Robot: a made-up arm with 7 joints. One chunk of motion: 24 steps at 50 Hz.
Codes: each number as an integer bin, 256 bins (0 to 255) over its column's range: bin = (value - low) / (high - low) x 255, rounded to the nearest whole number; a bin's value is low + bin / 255 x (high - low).
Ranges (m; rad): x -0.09..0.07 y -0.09..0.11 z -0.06..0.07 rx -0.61..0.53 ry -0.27..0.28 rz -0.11..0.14
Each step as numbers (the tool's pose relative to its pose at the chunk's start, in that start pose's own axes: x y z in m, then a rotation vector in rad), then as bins.
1 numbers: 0.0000 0.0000 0.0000 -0.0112 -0.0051 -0.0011
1 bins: 143 115 118 134 123 111
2 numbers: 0.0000 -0.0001 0.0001 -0.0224 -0.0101 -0.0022
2 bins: 143 115 118 131 120 110
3 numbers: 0.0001 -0.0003 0.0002 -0.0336 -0.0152 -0.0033
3 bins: 144 114 118 129 118 109
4 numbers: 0.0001 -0.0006 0.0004 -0.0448 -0.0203 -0.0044
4 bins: 144 114 118 126 116 108
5 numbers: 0.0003 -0.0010 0.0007 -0.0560 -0.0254 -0.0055
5 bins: 144 113 119 124 113 107
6 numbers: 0.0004 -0.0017 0.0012 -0.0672 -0.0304 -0.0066
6 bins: 144 113 120 121 111 105
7 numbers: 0.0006 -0.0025 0.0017 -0.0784 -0.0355 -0.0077
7 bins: 144 112 121 119 109 104
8 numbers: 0.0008 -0.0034 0.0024 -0.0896 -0.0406 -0.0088
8 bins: 145 110 122 116 106 103
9 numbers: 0.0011 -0.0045 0.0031 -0.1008 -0.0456 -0.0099
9 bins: 145 109 124 114 104 102
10 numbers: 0.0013 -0.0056 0.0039 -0.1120 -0.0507 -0.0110
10 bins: 146 108 125 111 102 101
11 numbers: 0.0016 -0.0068 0.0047 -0.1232 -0.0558 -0.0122
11 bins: 146 106 127 109 99 100
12 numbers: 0.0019 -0.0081 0.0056 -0.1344 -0.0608 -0.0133
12 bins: 146 104 129 106 97 99
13 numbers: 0.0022 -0.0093 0.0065 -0.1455 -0.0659 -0.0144
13 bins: 147 103 130 104 95 98
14 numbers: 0.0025 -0.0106 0.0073 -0.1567 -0.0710 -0.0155
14 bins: 147 101 132 101 92 96
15 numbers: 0.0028 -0.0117 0.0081 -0.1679 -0.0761 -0.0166
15 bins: 148 100 134 99 90 95
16 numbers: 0.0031 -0.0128 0.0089 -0.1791 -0.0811 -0.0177
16 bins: 148 98 135 96 88 94
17 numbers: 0.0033 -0.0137 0.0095 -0.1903 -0.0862 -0.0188
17 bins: 149 97 136 94 85 93
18 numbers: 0.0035 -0.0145 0.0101 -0.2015 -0.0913 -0.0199
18 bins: 149 96 138 91 83 92
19 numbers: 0.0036 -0.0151 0.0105 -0.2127 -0.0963 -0.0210
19 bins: 149 95 138 89 81 91
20 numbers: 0.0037 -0.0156 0.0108 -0.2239 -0.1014 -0.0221
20 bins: 149 95 139 86 78 90
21 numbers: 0.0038 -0.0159 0.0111 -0.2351 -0.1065 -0.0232
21 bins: 149 94 139 84 76 89
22 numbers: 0.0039 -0.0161 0.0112 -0.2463 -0.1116 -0.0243
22 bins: 150 94 140 81 73 87
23 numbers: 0.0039 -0.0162 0.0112 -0.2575 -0.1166 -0.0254
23 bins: 150 94 140 79 71 86
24 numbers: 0.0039 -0.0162 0.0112 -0.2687 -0.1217 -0.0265
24 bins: 150 94 140 76 69 85
